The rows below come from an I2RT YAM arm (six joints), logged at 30 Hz.
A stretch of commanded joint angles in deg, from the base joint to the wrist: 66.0, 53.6, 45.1, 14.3, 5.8, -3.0; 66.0, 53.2, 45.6, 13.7, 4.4, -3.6; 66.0, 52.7, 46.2, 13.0, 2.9, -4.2; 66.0, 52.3, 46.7, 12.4, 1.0, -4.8; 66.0, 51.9, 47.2, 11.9, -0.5, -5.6; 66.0, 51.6, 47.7, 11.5, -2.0, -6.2; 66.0, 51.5, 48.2, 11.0, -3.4, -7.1; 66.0, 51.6, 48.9, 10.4, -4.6, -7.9; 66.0, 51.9, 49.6, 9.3, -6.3, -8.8; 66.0, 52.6, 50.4, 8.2, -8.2, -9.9; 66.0, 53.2, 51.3, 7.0, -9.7, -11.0; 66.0, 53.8, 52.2, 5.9, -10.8, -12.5; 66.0, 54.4, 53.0, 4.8, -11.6, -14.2; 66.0, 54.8, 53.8, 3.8, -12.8, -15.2; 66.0, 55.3, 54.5, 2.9, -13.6, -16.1; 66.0, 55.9, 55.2, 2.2, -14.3, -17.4; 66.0, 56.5, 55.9, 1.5, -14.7, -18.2; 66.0, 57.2, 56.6, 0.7, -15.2, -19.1
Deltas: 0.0, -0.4, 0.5, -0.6, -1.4, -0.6; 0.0, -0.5, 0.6, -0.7, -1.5, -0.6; 0.0, -0.4, 0.5, -0.6, -1.9, -0.6; 0.0, -0.4, 0.5, -0.5, -1.5, -0.8; 0.0, -0.3, 0.5, -0.4, -1.5, -0.6; 0.0, -0.1, 0.5, -0.5, -1.4, -0.9; 0.0, 0.1, 0.7, -0.6, -1.2, -0.8; 0.0, 0.3, 0.7, -1.1, -1.7, -0.9; 0.0, 0.7, 0.8, -1.1, -1.9, -1.1; 0.0, 0.6, 0.9, -1.2, -1.5, -1.1; 0.0, 0.6, 0.9, -1.1, -1.1, -1.5; 0.0, 0.6, 0.8, -1.1, -0.8, -1.7; 0.0, 0.4, 0.8, -1.0, -1.2, -1.0; 0.0, 0.5, 0.7, -0.9, -0.8, -0.9; 0.0, 0.6, 0.7, -0.7, -0.7, -1.3; 0.0, 0.6, 0.7, -0.7, -0.4, -0.8; 0.0, 0.7, 0.7, -0.8, -0.5, -0.9
